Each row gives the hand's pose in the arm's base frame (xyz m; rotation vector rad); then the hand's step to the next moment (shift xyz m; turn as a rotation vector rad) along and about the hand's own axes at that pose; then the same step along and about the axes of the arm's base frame.
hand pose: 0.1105 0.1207 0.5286 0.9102 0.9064 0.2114
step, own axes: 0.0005 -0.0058 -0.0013 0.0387 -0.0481 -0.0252
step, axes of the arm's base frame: -0.0018 -0.0026 -0.0051 -0.0045 0.0049 -0.0663
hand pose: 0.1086 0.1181 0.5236 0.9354 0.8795 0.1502
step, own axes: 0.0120 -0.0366 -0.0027 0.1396 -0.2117 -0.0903
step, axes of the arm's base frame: -0.0031 -0.0150 -0.0355 -0.0252 -0.0061 -0.2679
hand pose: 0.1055 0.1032 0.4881 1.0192 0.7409 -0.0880
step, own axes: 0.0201 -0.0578 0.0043 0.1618 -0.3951 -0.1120
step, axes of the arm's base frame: -0.0055 -0.0295 -0.0535 -0.0924 -0.0825 -0.4237
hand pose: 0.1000 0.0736 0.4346 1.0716 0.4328 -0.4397
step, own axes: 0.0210 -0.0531 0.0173 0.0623 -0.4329 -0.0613
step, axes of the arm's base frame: -0.0090 -0.0402 -0.0432 -0.1893 -0.1306 -0.3770
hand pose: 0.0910 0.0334 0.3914 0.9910 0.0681 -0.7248
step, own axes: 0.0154 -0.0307 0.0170 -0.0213 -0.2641 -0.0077
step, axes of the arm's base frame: -0.0106 -0.0317 -0.0187 -0.1688 -0.0717 -0.1914
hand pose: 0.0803 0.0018 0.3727 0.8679 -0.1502 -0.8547
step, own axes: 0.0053 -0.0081 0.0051 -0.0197 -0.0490 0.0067
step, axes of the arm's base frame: -0.0036 -0.0097 -0.0036 -0.0454 -0.0070 -0.0268
